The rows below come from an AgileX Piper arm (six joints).
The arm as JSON. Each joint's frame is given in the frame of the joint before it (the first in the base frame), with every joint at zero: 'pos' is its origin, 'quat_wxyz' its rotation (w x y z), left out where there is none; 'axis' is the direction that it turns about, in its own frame. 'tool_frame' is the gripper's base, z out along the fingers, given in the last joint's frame.
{
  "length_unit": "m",
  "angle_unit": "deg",
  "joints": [
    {
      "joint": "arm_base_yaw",
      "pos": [
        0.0,
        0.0,
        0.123
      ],
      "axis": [
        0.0,
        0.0,
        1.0
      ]
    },
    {
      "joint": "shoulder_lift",
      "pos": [
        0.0,
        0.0,
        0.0
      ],
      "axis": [
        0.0,
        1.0,
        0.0
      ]
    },
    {
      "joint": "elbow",
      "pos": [
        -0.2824,
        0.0,
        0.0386
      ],
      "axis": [
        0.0,
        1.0,
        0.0
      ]
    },
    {
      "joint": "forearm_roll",
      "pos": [
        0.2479,
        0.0,
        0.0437
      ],
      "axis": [
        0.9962,
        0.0,
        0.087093
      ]
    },
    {
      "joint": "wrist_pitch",
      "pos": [
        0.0,
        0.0,
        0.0
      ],
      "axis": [
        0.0,
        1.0,
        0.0
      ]
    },
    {
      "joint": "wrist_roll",
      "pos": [
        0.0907,
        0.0,
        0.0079
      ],
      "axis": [
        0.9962,
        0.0,
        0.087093
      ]
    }
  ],
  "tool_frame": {
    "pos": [
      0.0,
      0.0,
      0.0
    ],
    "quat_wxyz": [
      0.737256,
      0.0,
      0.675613,
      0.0
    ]
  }
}
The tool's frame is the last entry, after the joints.
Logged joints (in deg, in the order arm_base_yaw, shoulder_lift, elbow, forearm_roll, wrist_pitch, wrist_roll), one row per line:
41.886, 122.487, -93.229, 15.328, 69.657, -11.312
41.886, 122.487, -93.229, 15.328, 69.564, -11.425
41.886, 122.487, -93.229, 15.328, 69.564, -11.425
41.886, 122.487, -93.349, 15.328, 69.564, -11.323
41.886, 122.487, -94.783, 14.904, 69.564, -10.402
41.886, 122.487, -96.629, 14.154, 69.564, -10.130
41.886, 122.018, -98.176, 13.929, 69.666, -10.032
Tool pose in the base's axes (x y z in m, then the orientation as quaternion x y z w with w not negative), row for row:
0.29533, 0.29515, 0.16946, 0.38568, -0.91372, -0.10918, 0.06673
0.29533, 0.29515, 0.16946, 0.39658, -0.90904, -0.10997, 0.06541
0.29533, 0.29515, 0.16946, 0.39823, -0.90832, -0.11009, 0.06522
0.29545, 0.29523, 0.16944, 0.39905, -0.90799, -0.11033, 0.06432
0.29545, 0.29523, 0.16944, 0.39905, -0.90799, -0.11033, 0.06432
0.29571, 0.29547, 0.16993, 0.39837, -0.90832, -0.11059, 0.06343
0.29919, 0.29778, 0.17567, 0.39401, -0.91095, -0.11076, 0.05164
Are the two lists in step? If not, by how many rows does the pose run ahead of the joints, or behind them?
The pose runs 2 rows behind the joints: the pose in row i belongs to the joints in row i - 2.
